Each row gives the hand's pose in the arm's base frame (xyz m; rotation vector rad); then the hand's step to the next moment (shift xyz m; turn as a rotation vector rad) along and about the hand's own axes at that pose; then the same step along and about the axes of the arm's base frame.
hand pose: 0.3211 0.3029 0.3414 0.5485 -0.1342 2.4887
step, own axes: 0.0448 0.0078 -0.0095 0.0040 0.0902 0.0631
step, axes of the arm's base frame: -0.0412 0.0190 0.0101 -0.0314 -0.0859 0.0614
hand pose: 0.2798 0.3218 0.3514 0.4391 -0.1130 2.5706
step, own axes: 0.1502 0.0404 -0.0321 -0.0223 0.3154 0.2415
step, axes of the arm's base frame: -0.1515 0.0435 0.0196 -0.0744 -0.3214 0.2224
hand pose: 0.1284 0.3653 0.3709 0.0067 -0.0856 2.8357
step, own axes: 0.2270 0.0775 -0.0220 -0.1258 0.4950 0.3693
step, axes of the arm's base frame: -0.2397 -0.0045 -0.0234 -0.0301 -0.5311 0.3381
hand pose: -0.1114 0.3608 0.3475 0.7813 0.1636 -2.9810
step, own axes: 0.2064 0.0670 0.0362 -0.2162 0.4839 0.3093
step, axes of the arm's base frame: -0.1918 -0.0763 -0.0760 0.0769 -0.5106 0.3315
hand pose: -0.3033 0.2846 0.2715 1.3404 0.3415 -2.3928
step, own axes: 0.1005 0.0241 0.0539 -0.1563 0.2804 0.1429
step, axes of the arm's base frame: -0.0785 -0.0629 -0.0588 0.0870 -0.2756 0.1999
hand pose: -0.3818 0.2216 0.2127 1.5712 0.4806 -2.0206
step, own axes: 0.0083 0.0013 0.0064 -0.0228 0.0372 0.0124
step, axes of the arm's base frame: -0.0057 -0.0063 -0.0063 0.0170 -0.0324 0.0268
